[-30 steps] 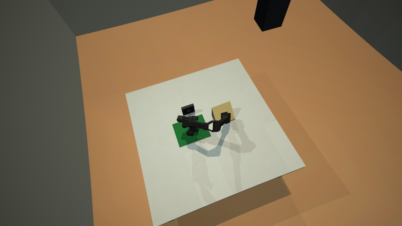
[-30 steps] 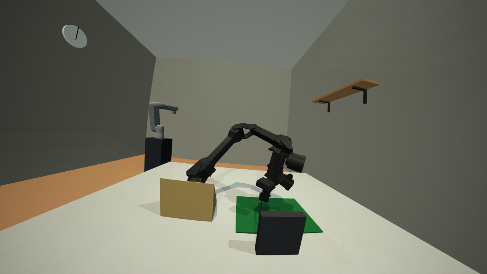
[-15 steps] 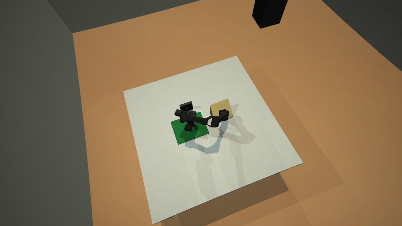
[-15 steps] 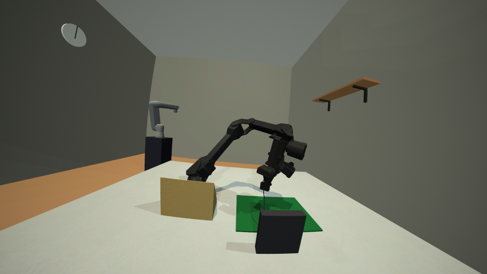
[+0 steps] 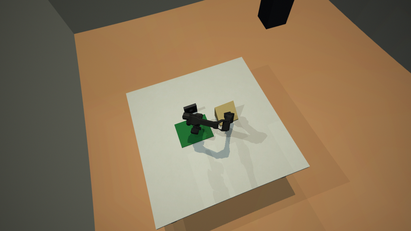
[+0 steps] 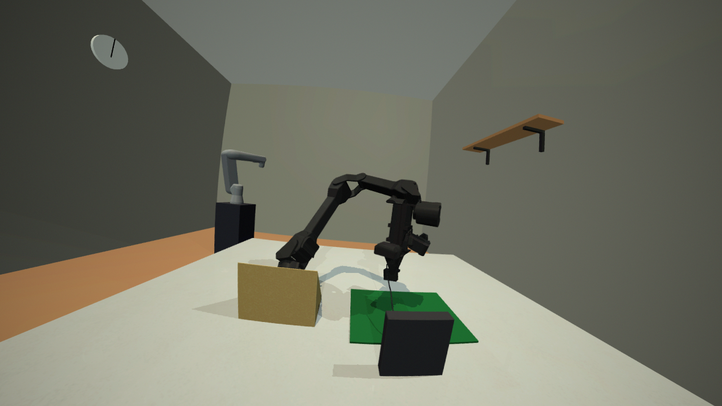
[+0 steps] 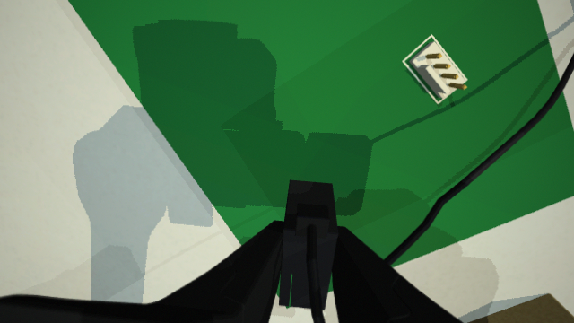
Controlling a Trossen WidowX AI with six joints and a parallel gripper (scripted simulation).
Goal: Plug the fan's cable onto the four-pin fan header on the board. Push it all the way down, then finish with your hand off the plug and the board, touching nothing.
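Right now the green board is 120 mm below my gripper tip, 40 mm ahead of it and 30 mm to the right of it. The rest, counted from my gripper tip: black fan 220 mm to the right, 40 mm below, 10 mm ahead; black plug 10 mm below, 10 mm behind.
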